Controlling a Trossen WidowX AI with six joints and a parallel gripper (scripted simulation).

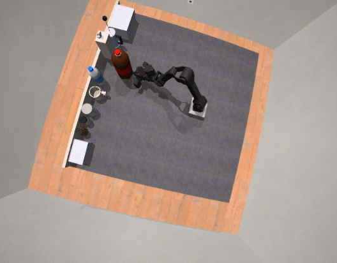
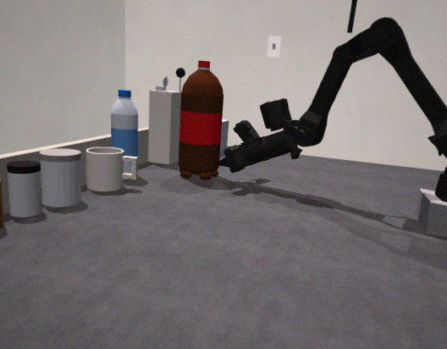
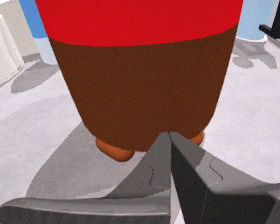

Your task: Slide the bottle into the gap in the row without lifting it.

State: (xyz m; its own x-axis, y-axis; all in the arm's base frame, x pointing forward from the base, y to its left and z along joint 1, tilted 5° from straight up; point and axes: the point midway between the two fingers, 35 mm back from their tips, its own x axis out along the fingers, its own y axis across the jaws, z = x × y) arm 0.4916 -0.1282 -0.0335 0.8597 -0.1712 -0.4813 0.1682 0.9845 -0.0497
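Now: the brown cola bottle 10 cm above my hand and 9 cm ahead of it. From my hand the other things lie so: white microwave-like box 38 cm to the right, 21 cm ahead; blue-capped water bottle 25 cm ahead, 10 cm to the left, 5 cm above; blue pitcher 22 cm to the right, 22 cm ahead, 8 cm above.
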